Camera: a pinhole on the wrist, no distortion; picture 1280 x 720 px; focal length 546.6 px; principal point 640.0 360.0 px. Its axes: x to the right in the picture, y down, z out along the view. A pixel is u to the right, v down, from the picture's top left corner.
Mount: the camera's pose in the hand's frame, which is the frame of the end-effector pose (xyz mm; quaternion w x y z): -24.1 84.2 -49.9 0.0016 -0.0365 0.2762 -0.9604
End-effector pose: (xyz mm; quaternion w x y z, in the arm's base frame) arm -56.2 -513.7 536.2 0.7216 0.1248 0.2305 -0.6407
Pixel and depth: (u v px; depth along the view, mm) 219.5 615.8 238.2
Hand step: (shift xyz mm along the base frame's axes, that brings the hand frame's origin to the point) -103.7 -208.0 -1.7
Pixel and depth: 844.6 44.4 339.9
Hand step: 117.6 -49.5 355.1
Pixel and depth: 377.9 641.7 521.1
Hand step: -348.1 -394.1 119.7
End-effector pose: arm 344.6 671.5 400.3 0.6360 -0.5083 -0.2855 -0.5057
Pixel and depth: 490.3 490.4 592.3
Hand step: -210.2 287.8 396.0
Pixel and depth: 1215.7 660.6 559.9
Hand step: -597.7 498.7 -236.1
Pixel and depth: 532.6 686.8 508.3
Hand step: -344.7 172.4 318.7
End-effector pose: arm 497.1 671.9 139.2 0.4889 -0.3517 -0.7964 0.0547
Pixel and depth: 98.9 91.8 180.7
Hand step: -124.3 189.3 24.8
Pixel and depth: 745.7 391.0 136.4
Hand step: -37.9 -5.4 -64.8
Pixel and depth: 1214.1 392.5 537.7
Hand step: -319.8 -408.0 -523.0
